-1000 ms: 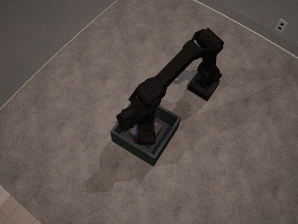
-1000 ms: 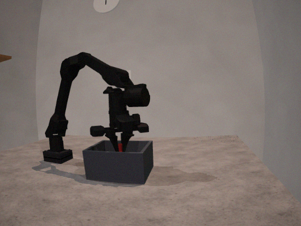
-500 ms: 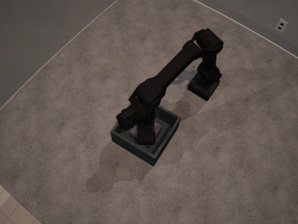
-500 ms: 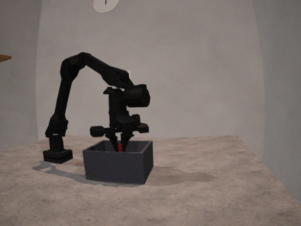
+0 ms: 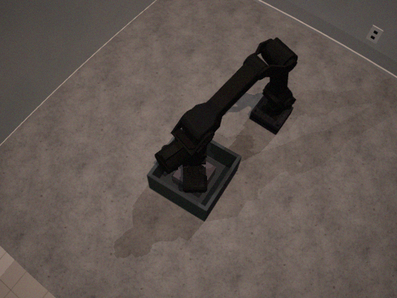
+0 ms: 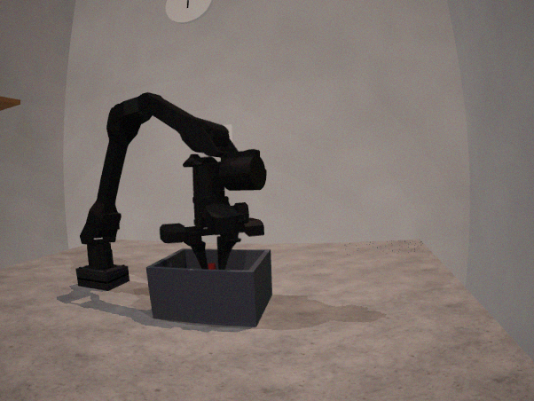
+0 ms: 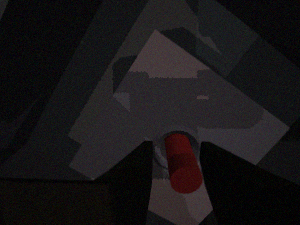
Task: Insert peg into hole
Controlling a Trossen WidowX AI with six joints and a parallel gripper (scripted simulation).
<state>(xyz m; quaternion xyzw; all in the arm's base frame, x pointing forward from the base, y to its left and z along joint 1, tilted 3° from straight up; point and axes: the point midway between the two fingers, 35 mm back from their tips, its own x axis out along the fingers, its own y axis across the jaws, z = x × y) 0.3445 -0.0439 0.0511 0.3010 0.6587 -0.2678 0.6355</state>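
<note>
Right now my hand is 50 mm above the red peg. Round my hand: dark grey box (70 mm below); then plate (50 mm below).
</note>
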